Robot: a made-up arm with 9 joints. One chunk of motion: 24 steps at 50 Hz.
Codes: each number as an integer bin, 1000 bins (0 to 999) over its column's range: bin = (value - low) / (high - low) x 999, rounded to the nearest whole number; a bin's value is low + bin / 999 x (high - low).
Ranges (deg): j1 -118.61..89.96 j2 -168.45..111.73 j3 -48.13..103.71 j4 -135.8..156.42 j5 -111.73..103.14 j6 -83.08..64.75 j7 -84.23..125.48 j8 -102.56..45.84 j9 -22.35..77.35
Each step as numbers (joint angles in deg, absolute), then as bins.
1 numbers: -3.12 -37.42 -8.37 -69.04 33.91 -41.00 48.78 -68.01 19.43
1 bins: 553 467 262 228 677 284 634 233 419
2 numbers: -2.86 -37.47 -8.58 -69.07 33.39 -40.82 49.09 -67.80 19.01
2 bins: 554 467 260 228 675 286 635 234 414
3 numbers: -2.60 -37.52 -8.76 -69.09 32.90 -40.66 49.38 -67.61 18.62
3 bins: 556 467 259 228 672 287 636 235 411
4 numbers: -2.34 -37.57 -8.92 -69.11 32.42 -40.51 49.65 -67.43 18.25
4 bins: 557 467 258 228 670 288 638 236 407
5 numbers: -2.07 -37.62 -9.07 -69.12 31.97 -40.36 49.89 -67.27 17.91
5 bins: 558 466 257 228 668 289 639 238 403
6 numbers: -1.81 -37.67 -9.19 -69.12 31.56 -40.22 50.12 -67.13 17.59
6 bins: 559 466 256 228 666 290 640 239 400
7 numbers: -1.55 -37.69 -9.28 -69.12 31.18 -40.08 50.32 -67.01 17.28
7 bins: 561 466 256 228 664 291 641 239 397
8 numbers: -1.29 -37.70 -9.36 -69.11 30.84 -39.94 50.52 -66.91 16.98
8 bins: 562 466 255 228 663 292 642 240 394
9 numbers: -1.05 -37.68 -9.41 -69.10 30.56 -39.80 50.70 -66.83 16.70
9 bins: 563 466 255 228 662 292 643 241 391
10 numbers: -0.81 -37.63 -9.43 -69.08 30.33 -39.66 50.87 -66.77 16.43
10 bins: 564 466 255 228 660 293 644 241 389
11 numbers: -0.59 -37.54 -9.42 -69.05 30.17 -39.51 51.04 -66.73 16.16
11 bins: 565 467 255 228 660 294 644 241 386
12 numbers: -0.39 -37.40 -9.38 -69.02 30.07 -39.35 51.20 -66.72 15.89
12 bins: 566 467 255 228 659 296 645 241 383
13 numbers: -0.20 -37.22 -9.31 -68.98 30.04 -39.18 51.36 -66.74 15.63
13 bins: 567 468 255 228 659 297 646 241 381
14 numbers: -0.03 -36.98 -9.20 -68.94 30.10 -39.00 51.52 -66.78 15.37
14 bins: 568 469 256 229 659 298 647 241 378
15 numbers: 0.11 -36.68 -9.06 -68.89 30.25 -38.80 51.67 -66.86 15.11
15 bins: 569 470 257 229 660 299 647 240 375
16 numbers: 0.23 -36.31 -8.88 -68.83 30.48 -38.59 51.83 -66.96 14.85
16 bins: 569 471 258 229 661 301 648 240 373
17 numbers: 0.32 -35.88 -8.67 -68.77 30.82 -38.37 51.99 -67.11 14.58
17 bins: 570 473 260 229 663 302 649 239 370
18 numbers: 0.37 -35.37 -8.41 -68.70 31.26 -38.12 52.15 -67.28 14.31
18 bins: 570 475 261 229 665 304 650 237 367
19 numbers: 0.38 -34.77 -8.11 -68.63 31.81 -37.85 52.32 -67.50 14.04
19 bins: 570 477 263 230 667 306 650 236 365
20 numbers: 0.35 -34.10 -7.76 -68.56 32.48 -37.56 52.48 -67.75 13.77
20 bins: 570 479 266 230 670 308 651 234 362
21 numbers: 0.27 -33.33 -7.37 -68.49 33.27 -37.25 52.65 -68.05 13.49
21 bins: 569 482 268 230 674 310 652 232 359
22 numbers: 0.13 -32.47 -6.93 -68.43 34.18 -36.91 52.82 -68.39 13.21
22 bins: 569 485 271 230 678 312 653 230 356
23 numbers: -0.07 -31.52 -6.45 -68.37 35.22 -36.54 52.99 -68.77 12.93
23 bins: 568 488 274 231 683 315 654 227 354
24 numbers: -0.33 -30.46 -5.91 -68.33 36.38 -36.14 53.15 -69.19 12.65
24 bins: 567 492 278 231 689 317 654 225 351
